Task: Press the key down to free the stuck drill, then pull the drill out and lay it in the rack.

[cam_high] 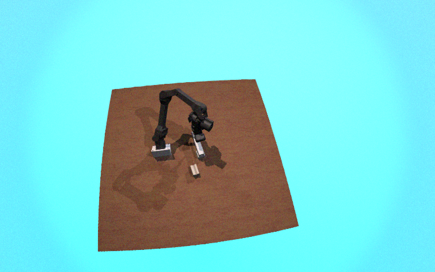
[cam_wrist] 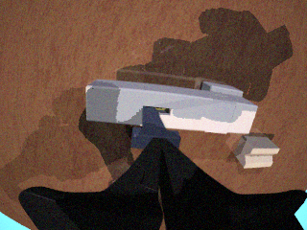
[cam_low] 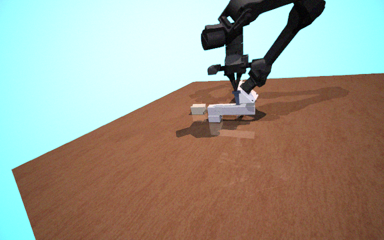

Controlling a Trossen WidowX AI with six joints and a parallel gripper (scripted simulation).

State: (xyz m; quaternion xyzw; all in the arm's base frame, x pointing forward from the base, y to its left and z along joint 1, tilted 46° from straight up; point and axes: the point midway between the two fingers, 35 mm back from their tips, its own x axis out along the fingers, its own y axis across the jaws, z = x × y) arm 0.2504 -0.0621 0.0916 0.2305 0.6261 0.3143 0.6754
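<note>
Now: gripper tip 8 cm above the drill, 5 cm to the left of it and 1 cm short of it. The rest, counted from my gripper tip: small dark-blue key 3 cm below; small beige rack 21 cm to the right, 11 cm below, 5 cm behind; grey-white housing 8 cm below, 3 cm to the right.
</note>
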